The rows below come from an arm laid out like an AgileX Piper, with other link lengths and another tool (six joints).
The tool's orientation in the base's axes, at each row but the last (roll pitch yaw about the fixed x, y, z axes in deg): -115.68, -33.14, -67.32; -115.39, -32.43, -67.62; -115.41, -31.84, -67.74; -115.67, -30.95, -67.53; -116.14, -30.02, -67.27; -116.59, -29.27, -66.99; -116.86, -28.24, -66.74; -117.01, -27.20, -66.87
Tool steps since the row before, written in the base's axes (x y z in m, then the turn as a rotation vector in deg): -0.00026, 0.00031, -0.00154, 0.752, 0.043, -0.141; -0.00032, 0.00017, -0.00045, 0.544, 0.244, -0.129; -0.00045, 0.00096, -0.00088, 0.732, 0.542, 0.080; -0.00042, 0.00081, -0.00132, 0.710, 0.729, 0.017; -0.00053, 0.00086, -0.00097, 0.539, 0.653, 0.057; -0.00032, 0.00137, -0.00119, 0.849, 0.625, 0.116; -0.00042, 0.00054, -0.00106, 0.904, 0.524, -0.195; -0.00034, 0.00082, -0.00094, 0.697, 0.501, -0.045
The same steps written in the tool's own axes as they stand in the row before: -0.00117, 0.00102, 0.00036, 0.132, -0.078, 0.751; -0.00048, 0.00031, -0.00011, -0.085, -0.166, 0.581; -0.00136, 0.00019, 0.00003, -0.148, -0.547, 0.717; -0.00146, 0.00063, 0.00022, -0.336, -0.605, 0.747; -0.00135, 0.00037, 0.00001, -0.313, -0.551, 0.564; -0.00179, 0.00021, 0.00038, -0.156, -0.656, 0.819; -0.00108, 0.00063, 0.00013, -0.202, -0.368, 0.977; -0.00122, 0.00038, 0.00020, -0.187, -0.421, 0.726
